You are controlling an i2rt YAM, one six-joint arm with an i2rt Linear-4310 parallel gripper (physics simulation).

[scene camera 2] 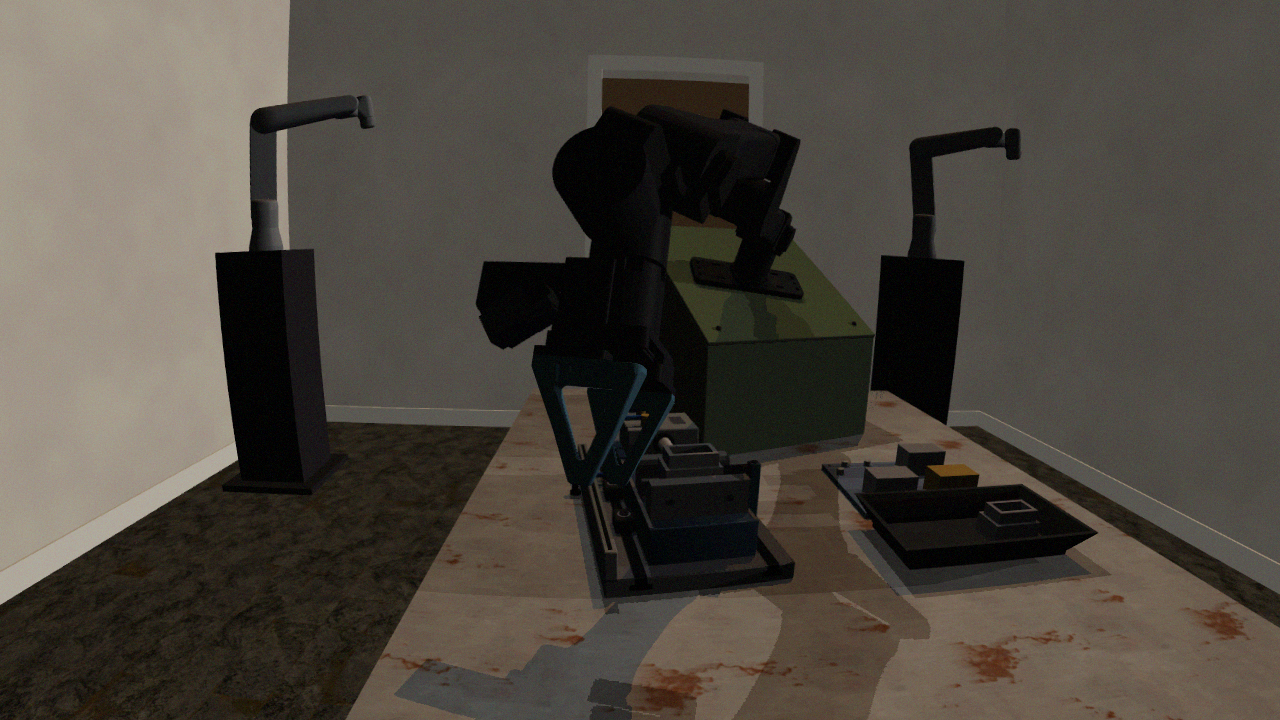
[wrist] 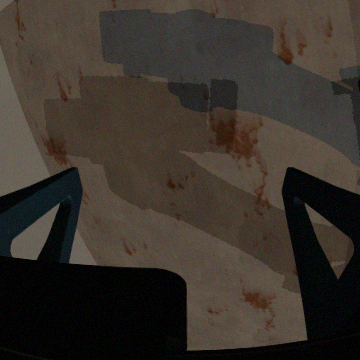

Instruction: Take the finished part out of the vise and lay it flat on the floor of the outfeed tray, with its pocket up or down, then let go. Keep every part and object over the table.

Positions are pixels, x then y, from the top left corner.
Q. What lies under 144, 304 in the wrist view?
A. My gripper.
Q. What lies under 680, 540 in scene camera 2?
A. A dark blue vise body.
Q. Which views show my gripper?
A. Scene camera 2 and the wrist view: all of them.
